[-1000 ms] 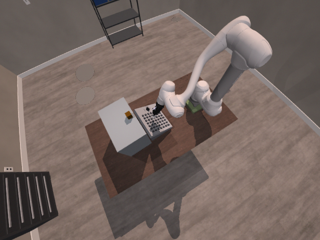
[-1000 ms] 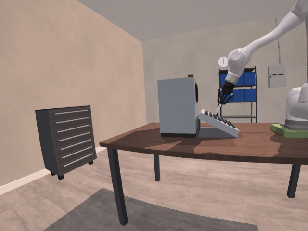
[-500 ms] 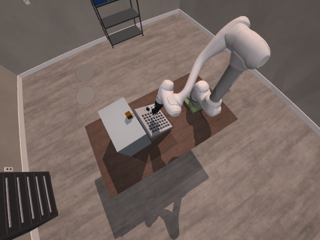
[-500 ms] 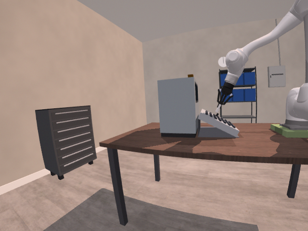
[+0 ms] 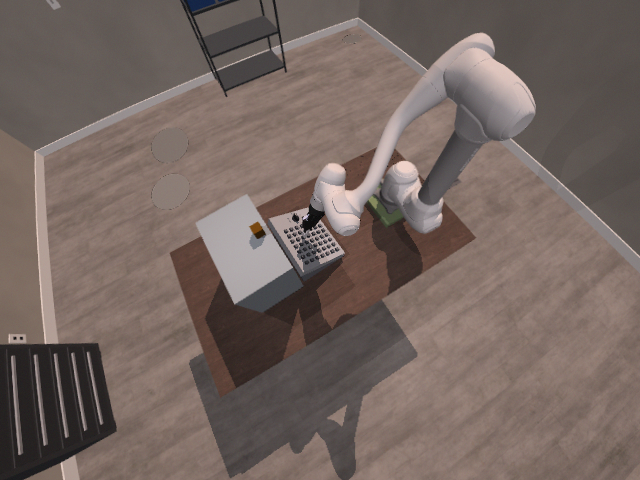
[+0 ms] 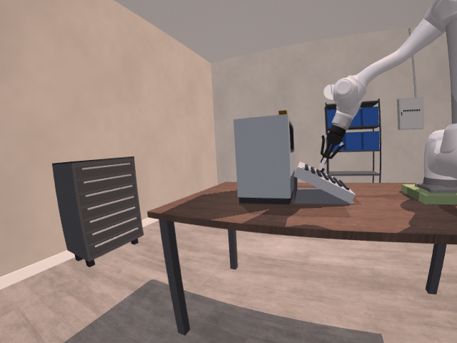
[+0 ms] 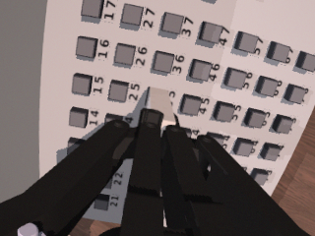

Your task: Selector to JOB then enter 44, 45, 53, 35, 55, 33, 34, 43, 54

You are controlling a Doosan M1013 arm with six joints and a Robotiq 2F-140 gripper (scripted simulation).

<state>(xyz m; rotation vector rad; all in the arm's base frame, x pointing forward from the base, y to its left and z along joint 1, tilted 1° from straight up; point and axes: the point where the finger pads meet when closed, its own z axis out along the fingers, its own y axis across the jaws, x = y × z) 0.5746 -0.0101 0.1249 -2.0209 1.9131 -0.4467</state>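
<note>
My gripper is now 10 mm past the key 44, 30 mm to the right of it and 60 mm above it. Round my hand: black selector knob 130 mm to the right, 50 mm below; then sloped keypad 20 mm ahead, 10 mm to the right, 90 mm below.
</note>
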